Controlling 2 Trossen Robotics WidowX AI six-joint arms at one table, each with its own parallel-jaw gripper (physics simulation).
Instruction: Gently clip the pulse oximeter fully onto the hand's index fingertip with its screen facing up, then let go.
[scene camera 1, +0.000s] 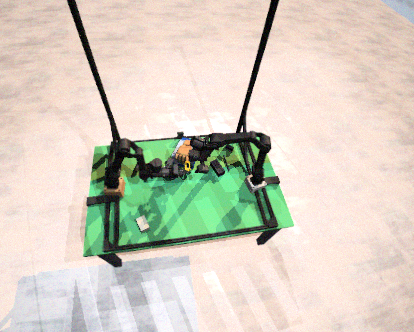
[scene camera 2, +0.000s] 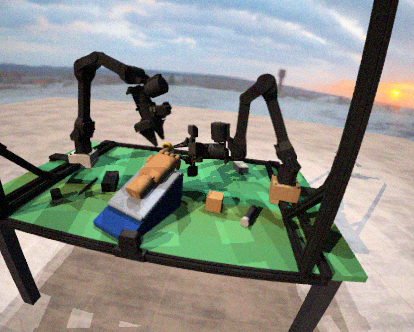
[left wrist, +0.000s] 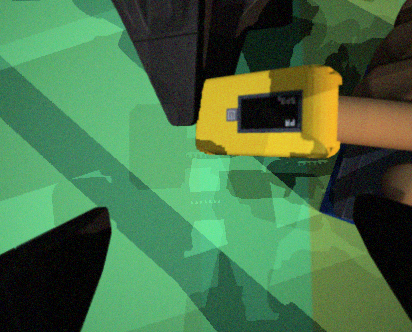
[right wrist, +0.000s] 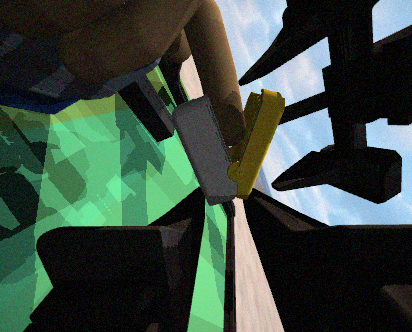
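Seen in the pictures: left gripper, fingertip midpoint: (scene camera 1: 193, 166) (scene camera 2: 160, 142) (left wrist: 232, 213) (right wrist: 259, 141); right gripper, fingertip midpoint: (scene camera 1: 187, 172) (scene camera 2: 170, 151) (left wrist: 196, 127) (right wrist: 223, 192); left arm's base, origin of the base link: (scene camera 1: 256, 180) (scene camera 2: 83, 151); right arm's base, origin of the base link: (scene camera 1: 113, 184) (scene camera 2: 286, 181).
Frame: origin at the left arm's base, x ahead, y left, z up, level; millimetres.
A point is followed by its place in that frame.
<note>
The pulse oximeter (left wrist: 267, 112) {x 399, y -182, z 109 mm} (right wrist: 257, 138) {x 413, y -191, z 106 mm} (scene camera 2: 167, 145) {x 397, y -199, z 112 mm} (scene camera 1: 187, 165) {x 400, y -182, z 108 mm} has a yellow upper half and a grey lower half. It sits over the tip of the index finger (left wrist: 354, 122) (right wrist: 214, 66) of the tan hand (scene camera 2: 156, 169) {x 374, y -340, z 80 mm} (scene camera 1: 183, 152) {x 389, y -289, z 96 mm}. Its dark screen faces up towards the left wrist camera. In the right wrist view its two halves are spread, with the finger between them. My right gripper (right wrist: 223, 192) {x 406, y -157, z 76 mm} (scene camera 2: 177, 145) (scene camera 1: 180, 169) {x 406, y -157, z 76 mm} is shut on the oximeter's rear end. My left gripper (left wrist: 232, 213) {x 367, y -162, z 109 mm} (scene camera 2: 156, 136) {x 367, y -162, z 109 mm} is open and empty, hanging just above the oximeter.
The hand lies on a grey pad over a blue wedge (scene camera 2: 120, 221) {x 288, y -459, z -27 mm}. A tan cube (scene camera 2: 214, 201) {x 559, y -349, z -19 mm}, a dark cylinder (scene camera 2: 249, 215) {x 664, y -402, z -34 mm} and a grey block (scene camera 2: 240, 166) {x 727, y -14, z -29 mm} (scene camera 1: 142, 223) {x 737, y 19, z -29 mm} lie on the green table. Black boxes (scene camera 2: 110, 180) {x 193, y -223, z -25 mm} (scene camera 1: 217, 167) {x 188, y -186, z -25 mm} stand beside the wedge. A black frame rims the table.
</note>
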